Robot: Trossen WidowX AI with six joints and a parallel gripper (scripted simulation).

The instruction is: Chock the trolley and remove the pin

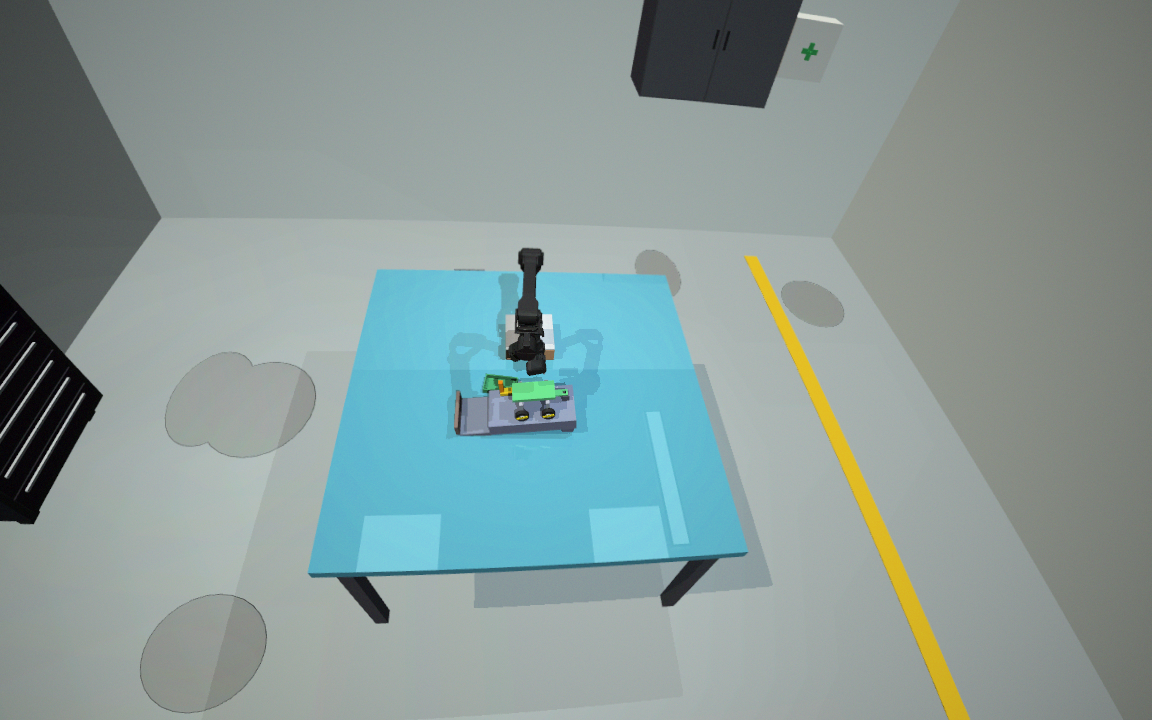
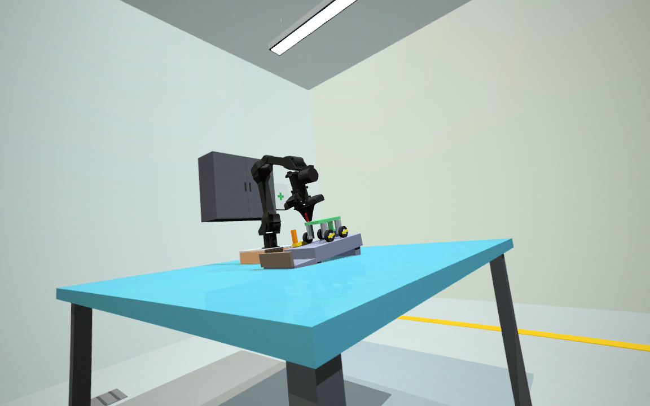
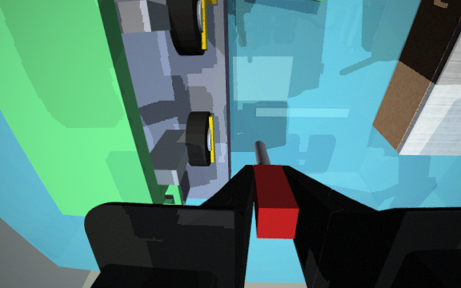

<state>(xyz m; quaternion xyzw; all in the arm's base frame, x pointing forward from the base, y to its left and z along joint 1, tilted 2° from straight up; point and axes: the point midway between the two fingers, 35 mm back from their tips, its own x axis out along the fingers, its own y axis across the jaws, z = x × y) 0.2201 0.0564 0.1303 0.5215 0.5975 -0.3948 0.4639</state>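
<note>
Now: gripper tip 100 mm to the left of the yellow chock, 70 mm above it and 60 mm short of it. Also, from my gripper tip: green-topped trolley 100 mm ahead, 50 mm below, 10 mm to the right; grey ramp 110 mm below, 100 mm ahead, 10 mm to the right; red-headed stop pin right at my gripper tip.
</note>
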